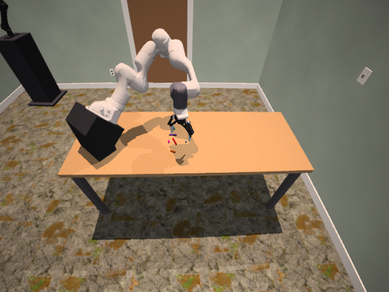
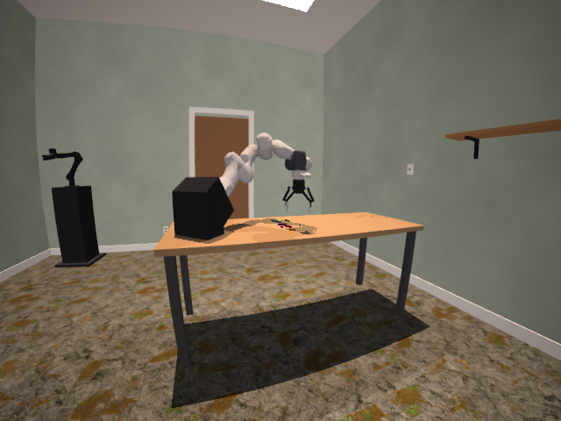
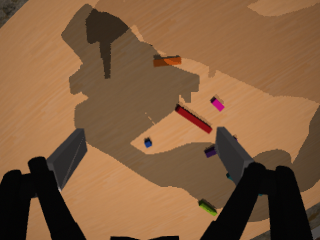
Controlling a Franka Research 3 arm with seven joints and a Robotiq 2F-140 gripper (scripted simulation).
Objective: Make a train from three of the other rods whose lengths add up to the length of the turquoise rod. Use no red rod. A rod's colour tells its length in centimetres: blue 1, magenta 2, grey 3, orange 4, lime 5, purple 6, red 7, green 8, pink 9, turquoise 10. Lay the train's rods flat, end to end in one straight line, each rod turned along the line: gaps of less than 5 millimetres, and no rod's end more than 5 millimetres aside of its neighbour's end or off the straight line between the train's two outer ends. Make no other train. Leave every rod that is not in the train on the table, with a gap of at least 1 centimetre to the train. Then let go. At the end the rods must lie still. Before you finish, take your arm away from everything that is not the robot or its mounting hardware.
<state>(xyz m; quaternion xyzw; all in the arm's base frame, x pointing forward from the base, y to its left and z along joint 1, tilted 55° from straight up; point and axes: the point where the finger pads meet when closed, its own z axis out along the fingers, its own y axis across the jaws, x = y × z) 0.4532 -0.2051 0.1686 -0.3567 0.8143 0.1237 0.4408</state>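
The orange rod is 110 mm below my hand, 60 mm to the right of it and 60 mm behind it. Also, from my hand: blue rod: 110 mm below, 50 mm to the left, 30 mm ahead; then magenta rod: 110 mm below, 100 mm behind, 40 mm to the left; then red rod: 110 mm below, 50 mm to the left, 50 mm behind.
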